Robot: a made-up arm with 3 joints.
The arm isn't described. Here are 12 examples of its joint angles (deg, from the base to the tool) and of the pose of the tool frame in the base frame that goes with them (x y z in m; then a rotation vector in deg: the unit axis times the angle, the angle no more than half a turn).
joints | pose
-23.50 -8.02 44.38 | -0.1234 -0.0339 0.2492 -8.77 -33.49 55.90
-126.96 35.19 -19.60 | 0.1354 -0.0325 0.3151 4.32 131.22 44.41
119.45 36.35 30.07 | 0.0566 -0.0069 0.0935 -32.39 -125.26 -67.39
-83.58 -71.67 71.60 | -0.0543 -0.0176 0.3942 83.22 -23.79 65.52
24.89 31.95 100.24 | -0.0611 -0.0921 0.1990 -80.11 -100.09 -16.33
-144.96 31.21 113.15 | 0.0617 -0.0782 0.1719 6.72 5.99 85.22
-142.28 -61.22 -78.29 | 0.2306 0.0178 0.2471 -52.71 -82.19 -60.11
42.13 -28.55 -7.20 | -0.1709 0.0158 0.1131 -27.91 -36.98 55.23
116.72 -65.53 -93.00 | -0.0385 0.1067 0.0085 -46.41 2.65 14.51
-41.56 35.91 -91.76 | -0.0086 -0.0604 0.4059 45.67 106.20 2.49
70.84 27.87 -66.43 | -0.1633 0.0432 0.1139 25.59 -24.46 11.91
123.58 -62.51 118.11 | 0.0713 0.1289 0.1470 63.11 96.00 -21.17
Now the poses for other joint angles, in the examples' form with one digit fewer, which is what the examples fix.
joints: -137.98 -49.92 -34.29
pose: 0.204 -0.034 0.296 -88.8 -109.1 -79.4
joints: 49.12 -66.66 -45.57
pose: -0.212 0.008 0.118 -43.8 6.7 79.2
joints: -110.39 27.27 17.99
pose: 0.058 -0.070 0.333 4.1 78.0 61.3
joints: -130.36 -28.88 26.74
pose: 0.101 -0.047 0.338 74.0 74.5 76.0
